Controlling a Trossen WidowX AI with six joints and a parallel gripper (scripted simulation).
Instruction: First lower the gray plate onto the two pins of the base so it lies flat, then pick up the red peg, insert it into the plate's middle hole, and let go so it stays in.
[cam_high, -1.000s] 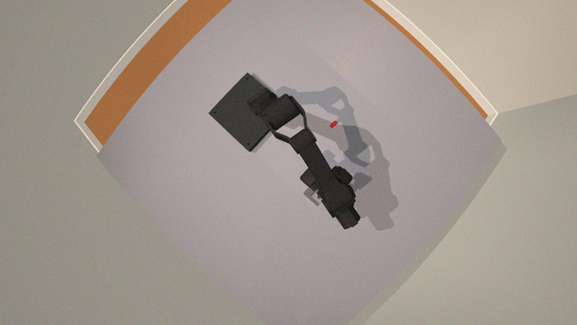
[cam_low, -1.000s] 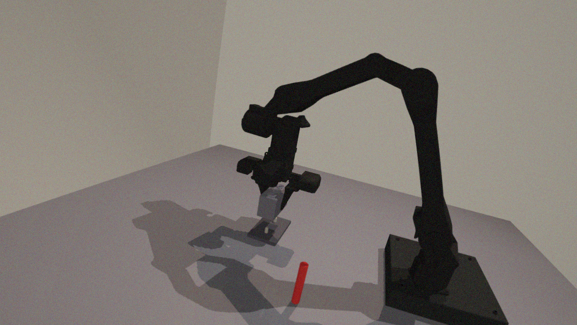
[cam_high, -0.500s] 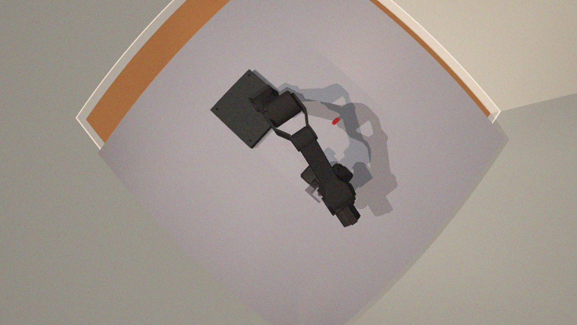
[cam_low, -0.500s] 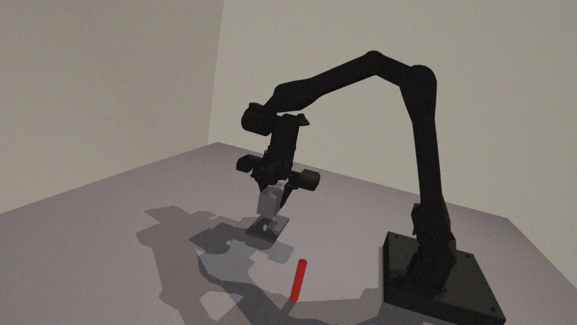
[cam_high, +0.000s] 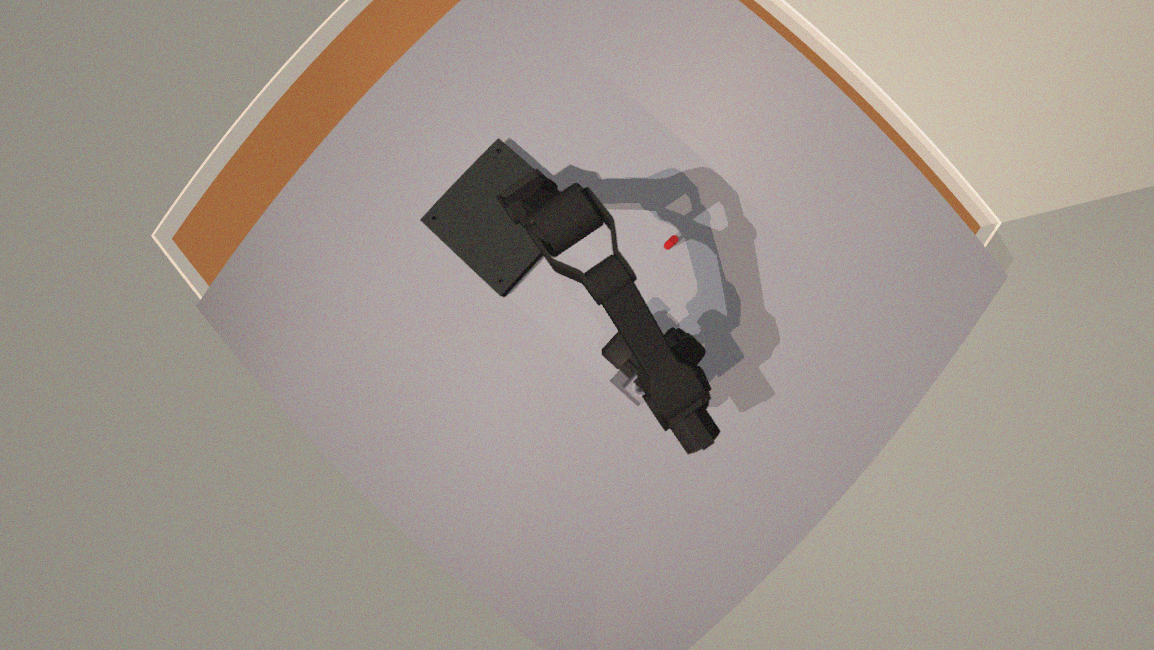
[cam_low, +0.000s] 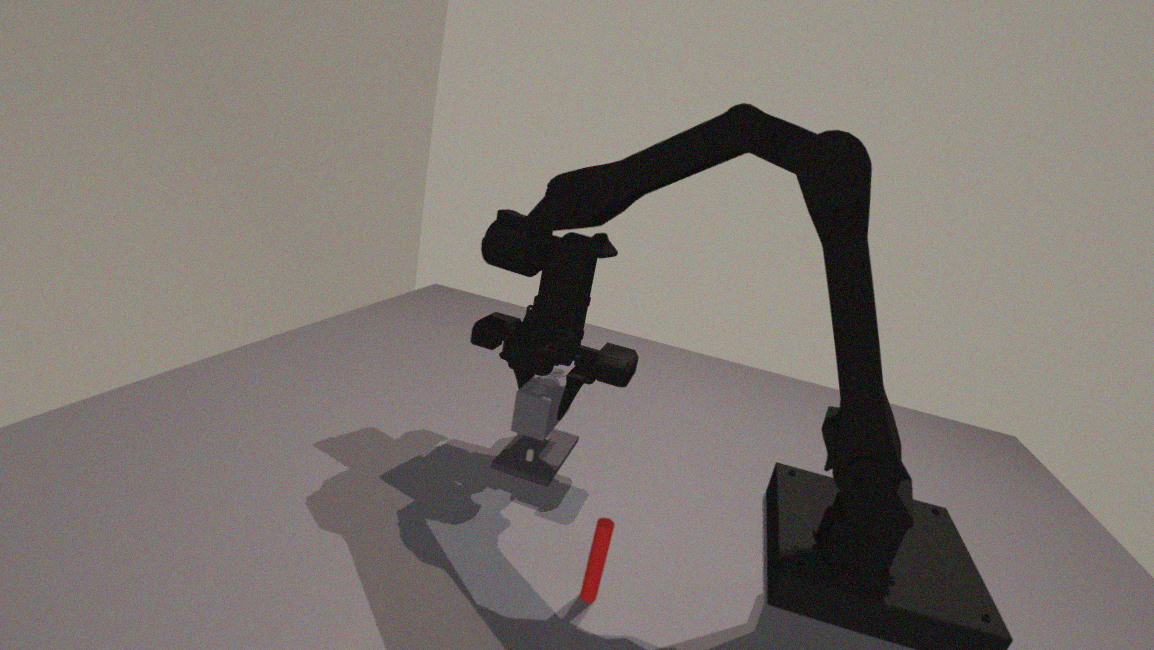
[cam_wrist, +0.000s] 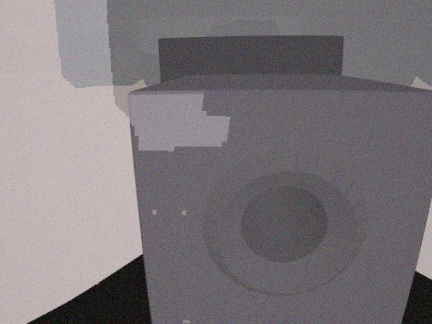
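The base lies 50 mm below my gripper tip. Also, from my gripper tip: red peg: 80 mm behind, 220 mm to the left, 20 mm below; then gray plate: 30 mm above.
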